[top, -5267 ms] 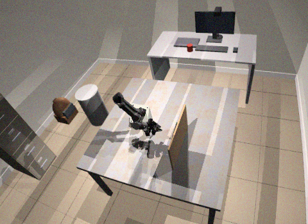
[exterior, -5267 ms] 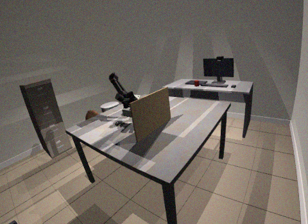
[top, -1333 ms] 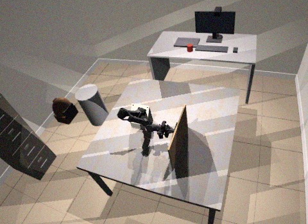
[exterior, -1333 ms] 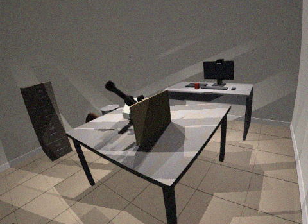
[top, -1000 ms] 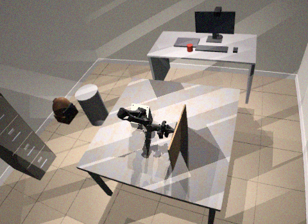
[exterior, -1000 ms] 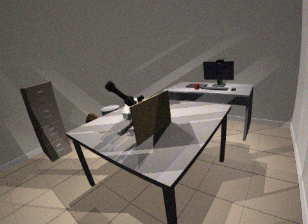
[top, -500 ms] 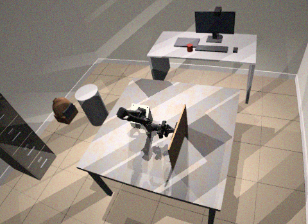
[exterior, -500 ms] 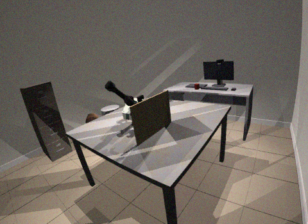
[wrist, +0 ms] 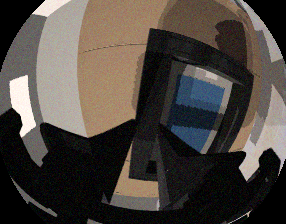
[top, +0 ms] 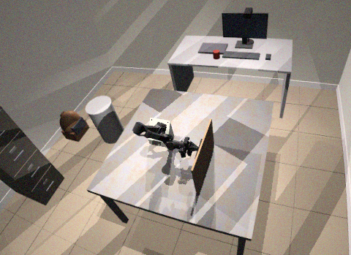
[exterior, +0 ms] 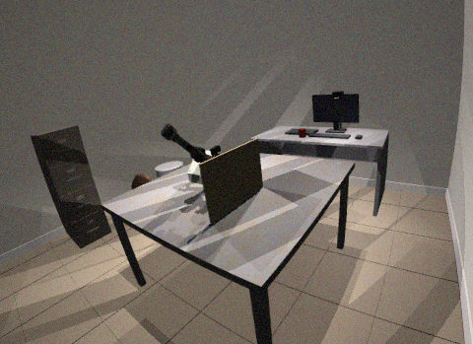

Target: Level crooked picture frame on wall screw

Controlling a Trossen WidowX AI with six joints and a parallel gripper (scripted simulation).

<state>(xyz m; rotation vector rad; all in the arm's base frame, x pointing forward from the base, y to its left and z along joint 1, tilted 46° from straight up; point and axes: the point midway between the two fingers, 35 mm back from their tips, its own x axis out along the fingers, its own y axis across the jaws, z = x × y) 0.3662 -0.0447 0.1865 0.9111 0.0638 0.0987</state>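
My gripper tip is now 1 cm short of the picture frame, 1 cm to the right of it and 5 cm above it. From my gripper tip the other things lie so: tan board wall (2 cm ahead, 7 cm below).
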